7 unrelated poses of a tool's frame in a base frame.
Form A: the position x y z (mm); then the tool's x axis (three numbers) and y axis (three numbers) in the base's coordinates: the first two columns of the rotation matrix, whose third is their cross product.
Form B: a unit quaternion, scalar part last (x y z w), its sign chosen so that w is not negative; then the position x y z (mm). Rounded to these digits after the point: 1 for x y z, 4 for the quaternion.
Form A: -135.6 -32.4 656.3 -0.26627 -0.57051 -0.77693 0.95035 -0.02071 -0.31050
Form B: 0.2273 0.4177 -0.6773 0.5614 -135.6 -32.4 656.3
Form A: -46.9 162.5 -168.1 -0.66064 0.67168 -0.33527 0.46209 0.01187 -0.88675
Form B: -0.4018 -0.7055 0.5767 0.0908 -46.9 162.5 -168.1
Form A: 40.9 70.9 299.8 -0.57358 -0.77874 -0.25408 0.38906 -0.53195 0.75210
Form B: 0.2959 -0.3292 -0.8237 0.3545 40.9 70.9 299.8
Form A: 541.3 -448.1 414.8 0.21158 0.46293 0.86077 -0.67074 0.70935 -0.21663
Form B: 0.1020 -0.5092 0.3673 0.7716 541.3 -448.1 414.8
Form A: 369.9 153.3 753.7 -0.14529 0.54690 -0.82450 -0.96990 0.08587 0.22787
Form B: -0.2504 0.4223 0.6280 0.6038 369.9 153.3 753.7
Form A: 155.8 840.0 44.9 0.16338 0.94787 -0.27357 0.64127 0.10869 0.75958
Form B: 0.6412 0.6196 0.1856 0.4129 155.8 840.0 44.9
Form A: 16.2 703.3 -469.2 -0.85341 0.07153 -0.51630 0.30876 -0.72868 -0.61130
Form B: 0.2624 0.3623 -0.8919 0.0665 16.2 703.3 -469.2
